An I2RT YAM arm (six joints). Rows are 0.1 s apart.
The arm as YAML. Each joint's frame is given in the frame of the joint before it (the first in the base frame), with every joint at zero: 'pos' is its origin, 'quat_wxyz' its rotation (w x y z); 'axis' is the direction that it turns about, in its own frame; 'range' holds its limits. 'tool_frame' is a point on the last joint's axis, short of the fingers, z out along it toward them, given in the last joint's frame.
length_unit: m
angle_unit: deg
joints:
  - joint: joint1
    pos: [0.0, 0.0, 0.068]
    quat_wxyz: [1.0, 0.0, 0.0, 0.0]
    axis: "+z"
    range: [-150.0, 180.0]
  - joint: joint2
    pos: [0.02, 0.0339, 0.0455]
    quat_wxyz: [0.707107, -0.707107, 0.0, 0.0]
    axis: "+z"
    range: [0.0, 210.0]
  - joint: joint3
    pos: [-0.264, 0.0, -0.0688]
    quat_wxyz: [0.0, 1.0, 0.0, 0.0]
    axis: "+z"
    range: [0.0, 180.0]
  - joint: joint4
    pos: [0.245, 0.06, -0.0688]
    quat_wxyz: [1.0, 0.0, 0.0, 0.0]
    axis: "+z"
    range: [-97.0, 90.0]
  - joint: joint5
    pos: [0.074, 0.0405, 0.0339]
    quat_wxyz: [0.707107, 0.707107, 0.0, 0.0]
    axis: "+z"
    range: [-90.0, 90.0]
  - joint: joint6
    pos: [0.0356, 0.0, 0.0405]
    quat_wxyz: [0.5, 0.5, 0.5, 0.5]
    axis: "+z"
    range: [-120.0, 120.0]
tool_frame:
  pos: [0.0, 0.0, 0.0]
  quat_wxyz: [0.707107, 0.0, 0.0, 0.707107]
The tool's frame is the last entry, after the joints.
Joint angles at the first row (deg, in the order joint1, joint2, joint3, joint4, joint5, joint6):
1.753 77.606 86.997 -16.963 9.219 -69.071
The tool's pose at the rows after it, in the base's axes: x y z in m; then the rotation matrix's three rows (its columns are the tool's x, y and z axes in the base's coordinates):
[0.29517 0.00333 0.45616], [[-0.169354 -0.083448 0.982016], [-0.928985 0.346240 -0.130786], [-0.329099 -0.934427 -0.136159]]
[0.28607 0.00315 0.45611], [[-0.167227 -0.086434 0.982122], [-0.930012 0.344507 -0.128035], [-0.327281 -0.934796 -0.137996]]
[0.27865 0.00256 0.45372], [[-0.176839 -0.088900 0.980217], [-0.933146 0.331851 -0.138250], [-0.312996 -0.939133 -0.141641]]
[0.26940 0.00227 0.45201], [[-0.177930 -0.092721 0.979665], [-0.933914 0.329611 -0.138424], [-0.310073 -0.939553 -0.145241]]
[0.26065 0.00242 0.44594], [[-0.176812 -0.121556 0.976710], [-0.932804 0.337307 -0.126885], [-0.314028 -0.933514 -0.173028]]
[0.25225 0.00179 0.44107], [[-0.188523 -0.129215 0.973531], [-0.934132 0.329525 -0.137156], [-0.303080 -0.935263 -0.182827]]
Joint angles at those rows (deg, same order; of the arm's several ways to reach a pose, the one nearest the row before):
1.758 76.003 85.984 -17.910 9.256 -69.315
1.758 74.192 84.743 -18.585 9.097 -69.426
1.758 72.554 83.153 -18.860 9.687 -70.168
1.758 70.610 81.588 -19.451 9.696 -70.299
1.759 68.691 79.683 -21.082 9.022 -69.809
1.756 66.741 77.643 -21.589 9.609 -70.240

